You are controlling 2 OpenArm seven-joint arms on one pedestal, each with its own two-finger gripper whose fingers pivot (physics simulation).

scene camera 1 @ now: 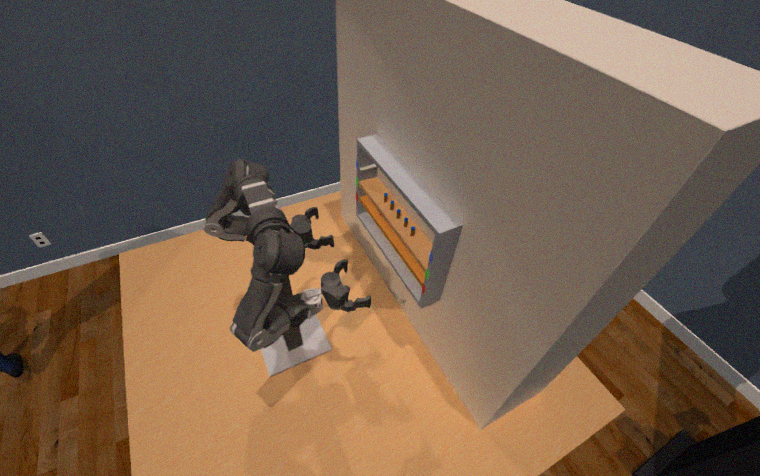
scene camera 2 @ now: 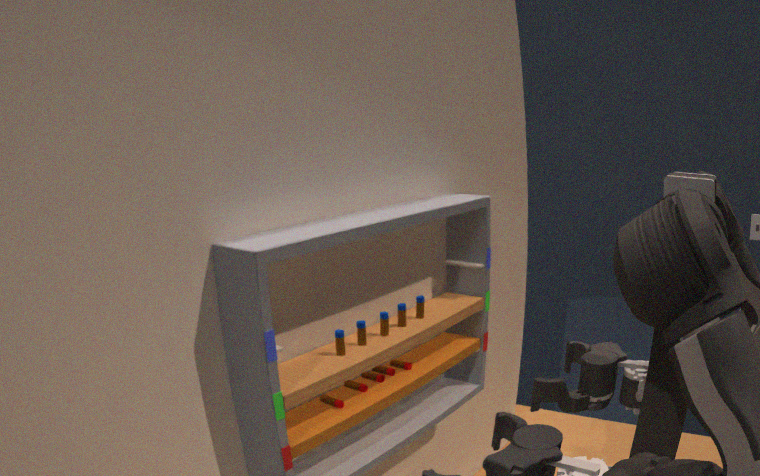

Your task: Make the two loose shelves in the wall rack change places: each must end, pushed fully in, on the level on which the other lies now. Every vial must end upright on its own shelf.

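Observation:
The grey wall rack [scene camera 1: 448, 263] [scene camera 2: 238, 336] holds two shelves. The pale wooden shelf [scene camera 1: 370, 186] [scene camera 2: 381, 353] lies at the green marks, with several blue-capped vials [scene camera 1: 398, 214] [scene camera 2: 384, 324] upright on it. The darker orange shelf [scene camera 1: 392, 236] [scene camera 2: 381, 398] lies below it at the red marks. In scene camera 2, several red-capped vials [scene camera 2: 356, 385] lie on their sides on it, caps toward its front edge. My left gripper [scene camera 1: 322, 227] [scene camera 2: 468, 451] and my right gripper [scene camera 1: 354, 284] [scene camera 2: 560, 374] are open and empty, in front of the rack and apart from it.
The blue marks [scene camera 2: 270, 345] sit above the green ones, with a short pale ledge [scene camera 1: 367, 167] [scene camera 2: 465, 263] inside the side panel at that level. The rack hangs on a thick beige wall [scene camera 1: 504, 168] [scene camera 2: 140, 140]. My pedestal's base plate [scene camera 1: 319, 343] stands on the tan floor mat [scene camera 1: 185, 364].

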